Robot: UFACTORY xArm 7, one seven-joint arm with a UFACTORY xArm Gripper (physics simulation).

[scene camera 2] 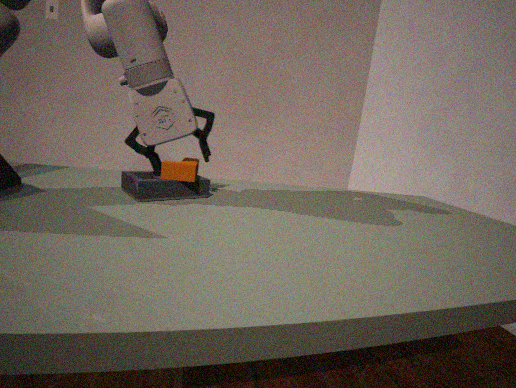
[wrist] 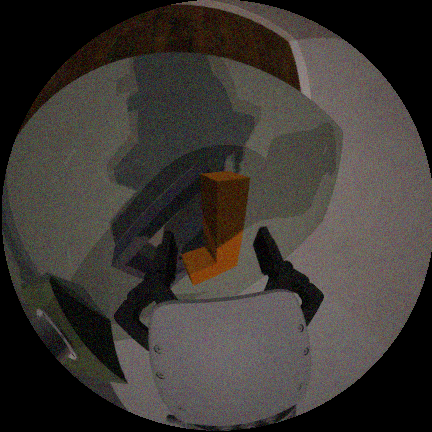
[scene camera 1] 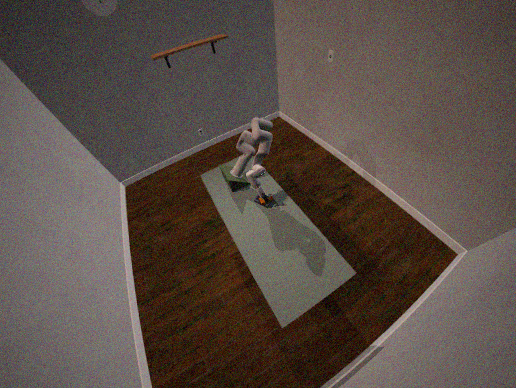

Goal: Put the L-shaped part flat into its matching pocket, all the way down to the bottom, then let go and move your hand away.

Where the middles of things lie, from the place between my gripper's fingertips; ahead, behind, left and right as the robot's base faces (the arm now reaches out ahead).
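There is the orange L-shaped part point(scene camera 2: 186, 170), and I find my hand 1 cm to the right of it and 1 cm past it.
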